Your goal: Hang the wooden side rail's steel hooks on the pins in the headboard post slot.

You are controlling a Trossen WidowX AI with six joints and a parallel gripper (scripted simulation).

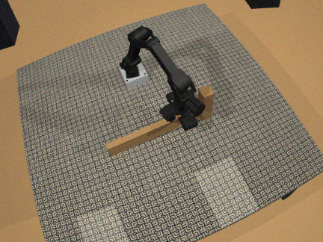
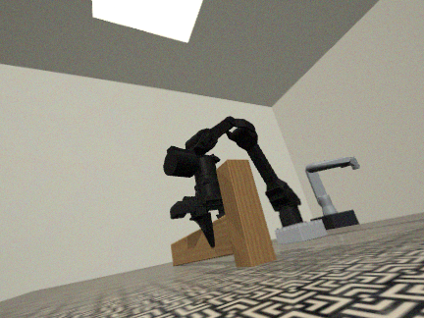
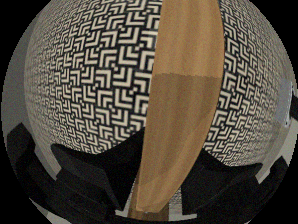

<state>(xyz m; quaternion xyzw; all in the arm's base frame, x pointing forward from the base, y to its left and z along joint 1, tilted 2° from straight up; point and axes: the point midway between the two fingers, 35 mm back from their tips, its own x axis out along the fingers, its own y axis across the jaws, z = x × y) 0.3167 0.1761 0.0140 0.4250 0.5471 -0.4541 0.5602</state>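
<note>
My gripper tip is now 11 cm to the right of the headboard post, 5 cm below it and 3 cm past it.
</note>
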